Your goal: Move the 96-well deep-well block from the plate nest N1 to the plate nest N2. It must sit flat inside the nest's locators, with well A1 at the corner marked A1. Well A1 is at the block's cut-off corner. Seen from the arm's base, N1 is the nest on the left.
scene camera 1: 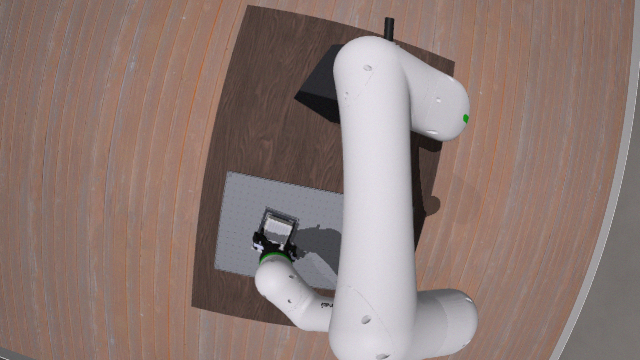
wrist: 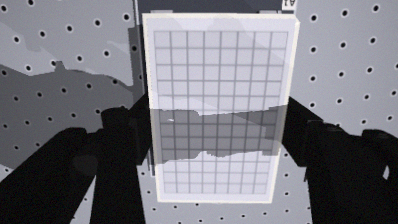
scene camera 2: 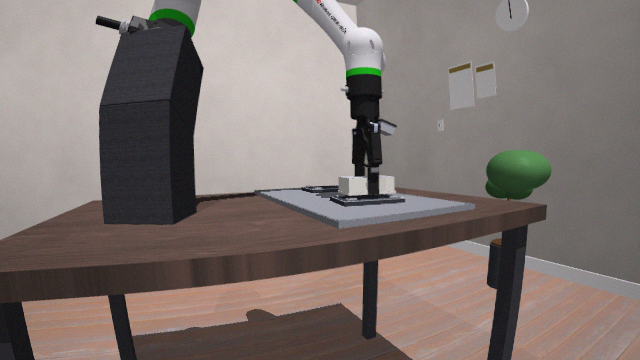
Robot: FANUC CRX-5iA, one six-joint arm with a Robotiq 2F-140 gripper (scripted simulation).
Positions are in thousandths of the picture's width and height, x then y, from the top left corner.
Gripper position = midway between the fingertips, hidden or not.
In view: my gripper (scene camera 2: 573, 535) and a white 96-well deep-well block (scene camera 2: 546, 515).
The white 96-well deep-well block is seen too in the wrist view (wrist: 549, 382). My gripper also shows in the wrist view (wrist: 539, 467).
